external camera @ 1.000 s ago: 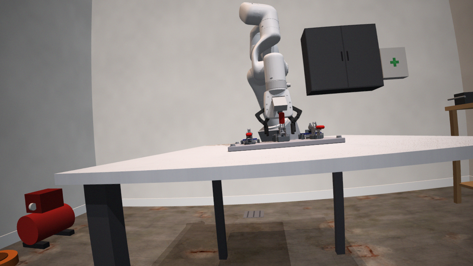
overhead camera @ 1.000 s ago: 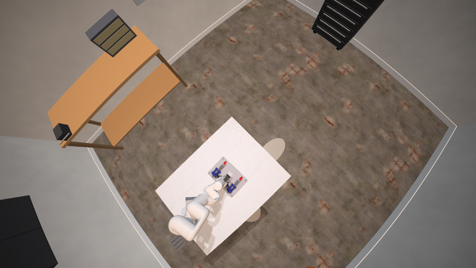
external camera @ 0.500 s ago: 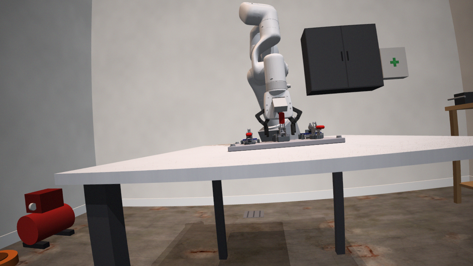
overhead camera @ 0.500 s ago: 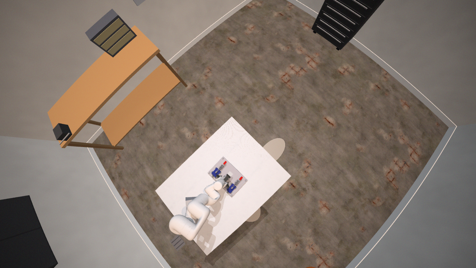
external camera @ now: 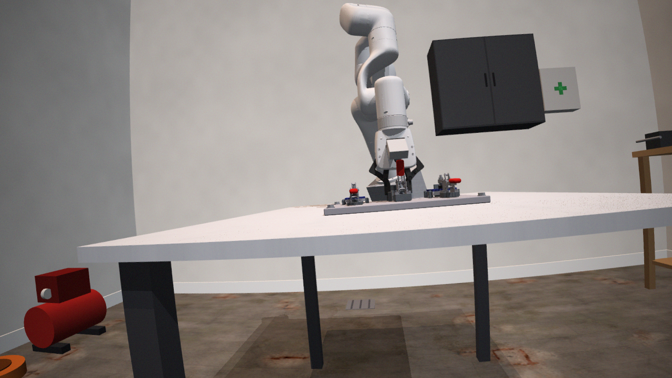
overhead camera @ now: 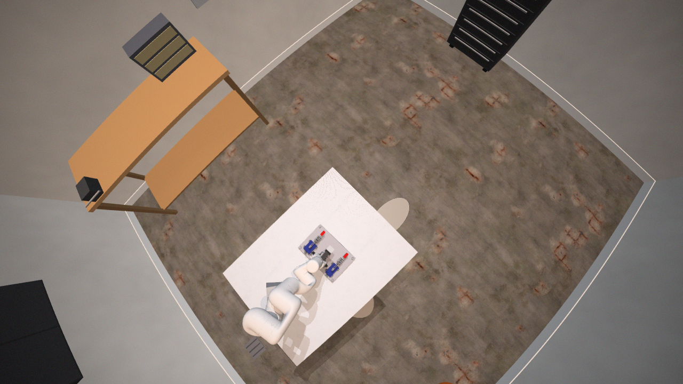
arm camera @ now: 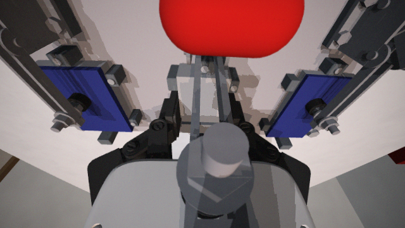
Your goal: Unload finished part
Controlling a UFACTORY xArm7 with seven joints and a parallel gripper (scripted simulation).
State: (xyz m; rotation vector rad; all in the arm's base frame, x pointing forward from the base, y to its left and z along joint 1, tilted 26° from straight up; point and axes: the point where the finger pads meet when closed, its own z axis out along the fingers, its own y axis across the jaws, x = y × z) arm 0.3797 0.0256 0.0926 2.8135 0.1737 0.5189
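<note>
The grey finished part lies 1 cm behind my hand and 1 cm below it. Round my hand: fixture plate 4 cm ahead, 3 cm below; blue blank 11 cm to the right, 2 cm below.
</note>
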